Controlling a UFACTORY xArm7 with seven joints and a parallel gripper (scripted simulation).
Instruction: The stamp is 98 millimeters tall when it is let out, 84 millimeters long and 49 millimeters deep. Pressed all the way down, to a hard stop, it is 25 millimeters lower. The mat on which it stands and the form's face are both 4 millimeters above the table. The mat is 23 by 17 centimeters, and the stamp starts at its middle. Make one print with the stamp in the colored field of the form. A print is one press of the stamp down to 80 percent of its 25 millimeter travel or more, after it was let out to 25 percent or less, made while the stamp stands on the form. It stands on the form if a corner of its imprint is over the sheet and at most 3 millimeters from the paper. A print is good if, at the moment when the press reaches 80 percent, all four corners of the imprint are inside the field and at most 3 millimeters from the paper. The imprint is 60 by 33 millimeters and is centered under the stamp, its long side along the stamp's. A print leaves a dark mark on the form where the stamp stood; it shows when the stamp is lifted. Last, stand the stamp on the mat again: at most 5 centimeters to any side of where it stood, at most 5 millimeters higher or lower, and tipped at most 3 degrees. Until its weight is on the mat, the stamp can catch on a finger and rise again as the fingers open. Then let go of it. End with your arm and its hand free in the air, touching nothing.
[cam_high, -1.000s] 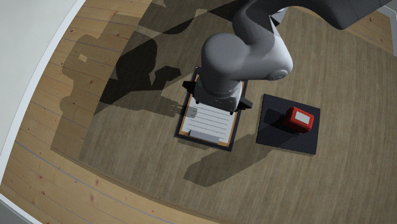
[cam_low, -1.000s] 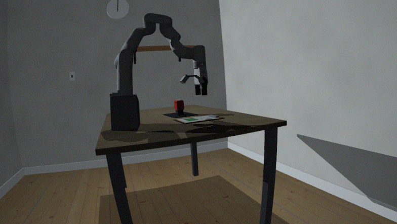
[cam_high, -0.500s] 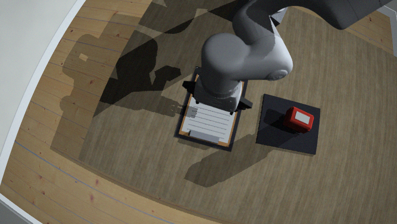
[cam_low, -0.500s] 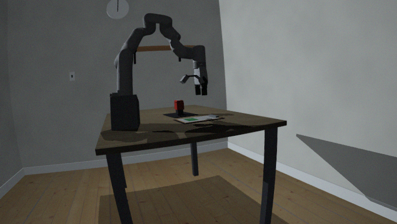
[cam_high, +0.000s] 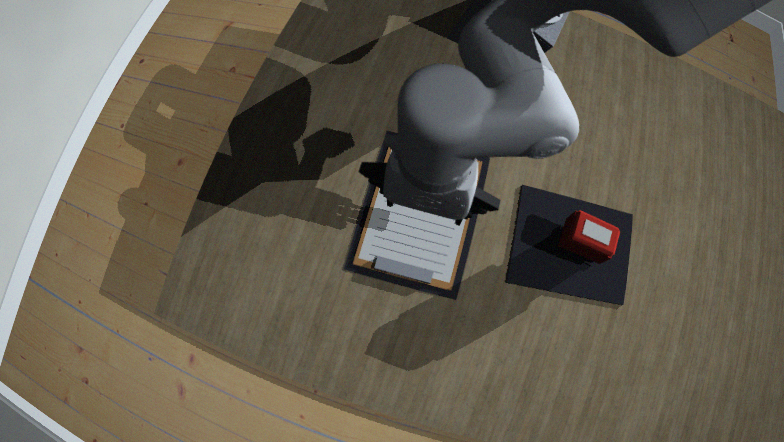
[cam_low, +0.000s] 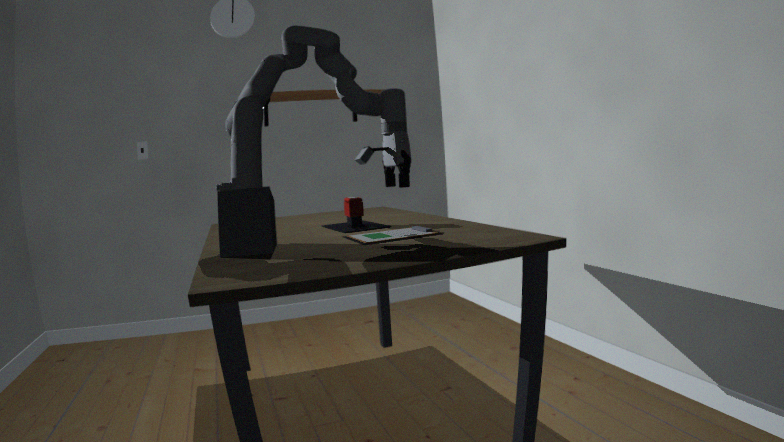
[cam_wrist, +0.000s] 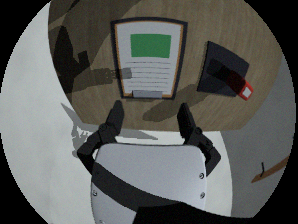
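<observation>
The red stamp lies 10 mm behind my hand, 270 mm to the left of it and 100 mm below it. Round my hand: mat (10 mm behind, 270 mm to the left, 150 mm below).
</observation>
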